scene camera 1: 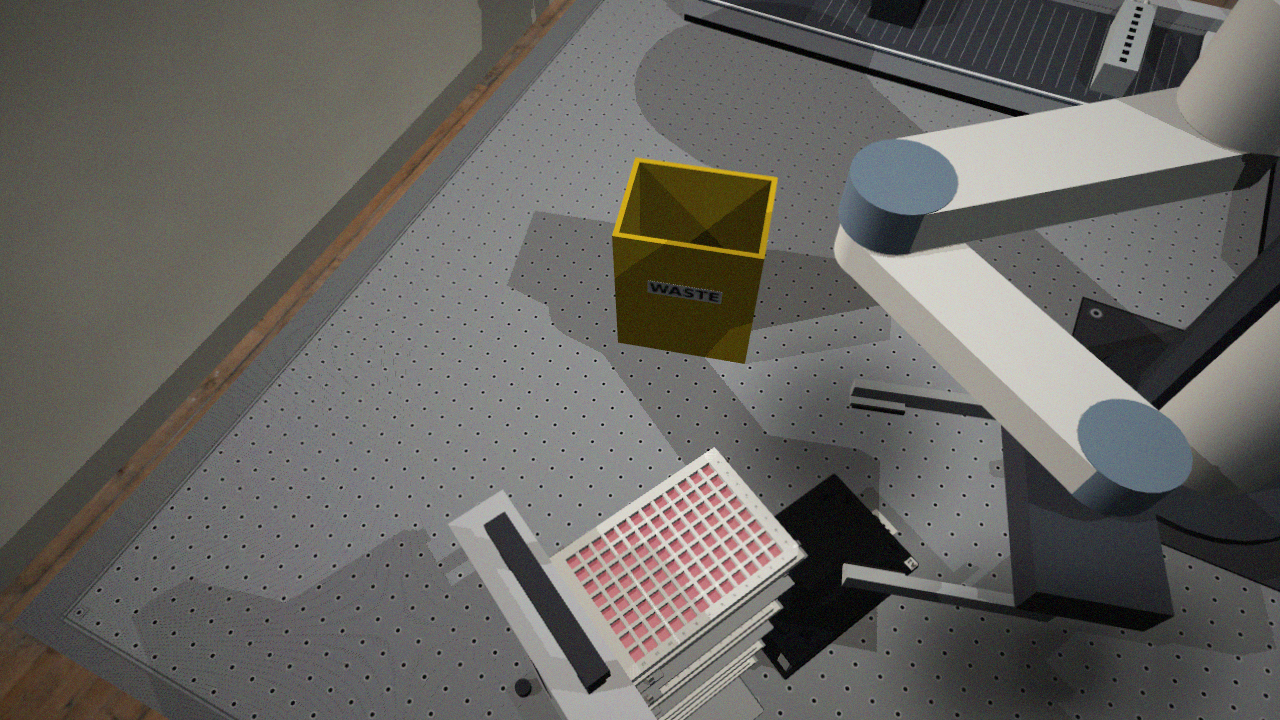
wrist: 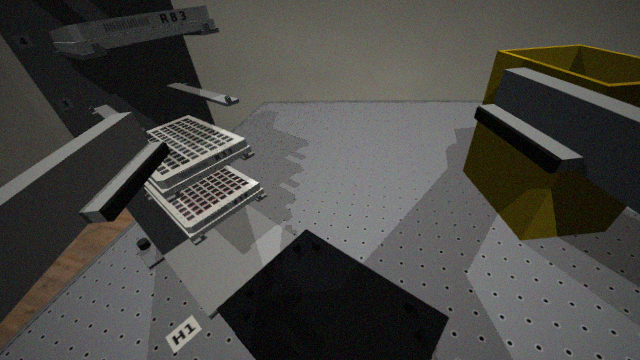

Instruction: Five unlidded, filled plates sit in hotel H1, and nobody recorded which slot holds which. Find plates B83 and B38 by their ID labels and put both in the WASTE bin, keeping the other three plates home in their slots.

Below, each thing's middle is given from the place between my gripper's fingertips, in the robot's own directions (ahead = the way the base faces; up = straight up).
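Hotel H1 (wrist: 132,78) is 240 mm to the left of my hand, 120 mm ahead of it and 20 mm below it. And there's the plate B38 (wrist: 208,202), which is 120 mm below my hand, 170 mm to the left of it and 80 mm ahead of it.
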